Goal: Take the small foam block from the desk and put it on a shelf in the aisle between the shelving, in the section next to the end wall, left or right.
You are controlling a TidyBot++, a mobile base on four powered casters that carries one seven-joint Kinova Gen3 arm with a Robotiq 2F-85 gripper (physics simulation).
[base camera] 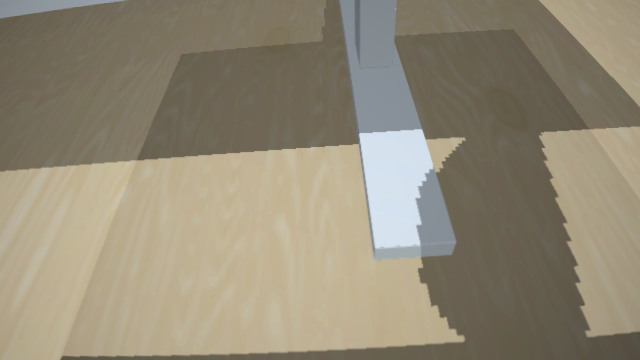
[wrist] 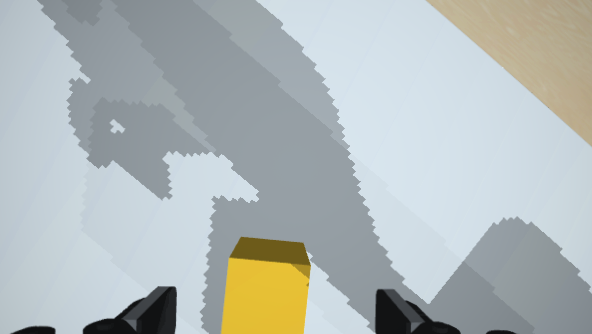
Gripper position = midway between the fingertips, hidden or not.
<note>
In view: my gripper [wrist: 276,310] and a desk [base camera: 408,218].
The desk also shows in the wrist view [wrist: 403,156].
</note>
